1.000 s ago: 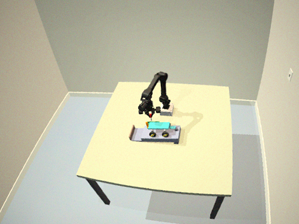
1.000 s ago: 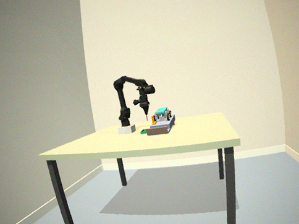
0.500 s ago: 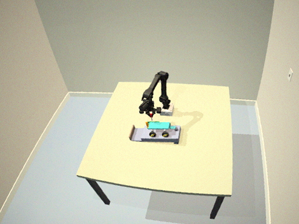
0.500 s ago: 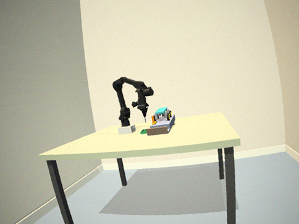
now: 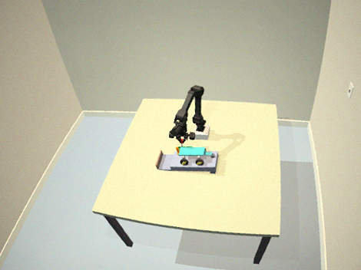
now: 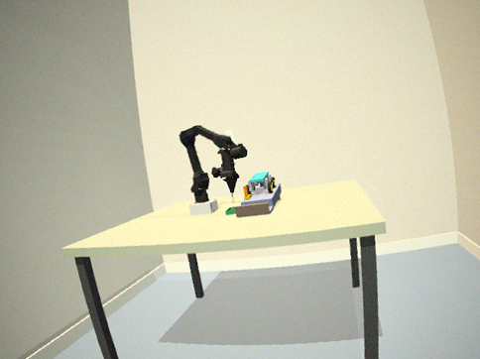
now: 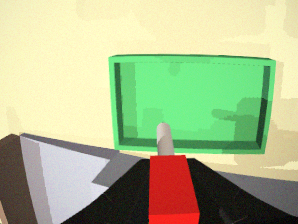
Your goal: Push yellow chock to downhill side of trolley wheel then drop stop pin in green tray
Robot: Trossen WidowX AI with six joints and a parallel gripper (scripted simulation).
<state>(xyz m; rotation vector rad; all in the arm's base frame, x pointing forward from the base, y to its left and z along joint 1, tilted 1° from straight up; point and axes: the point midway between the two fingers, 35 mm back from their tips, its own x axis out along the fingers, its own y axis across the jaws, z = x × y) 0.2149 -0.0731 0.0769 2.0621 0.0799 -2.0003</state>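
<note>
Right now my gripper tip is 110 mm above the green tray, 10 mm to the right of it and 10 mm past it. From my gripper tip the other things lie so: yellow chock 70 mm ahead, 20 mm to the left, 20 mm below; red-headed stop pin right at my gripper tip; teal trolley 120 mm to the left, 110 mm ahead, 20 mm above.
</note>
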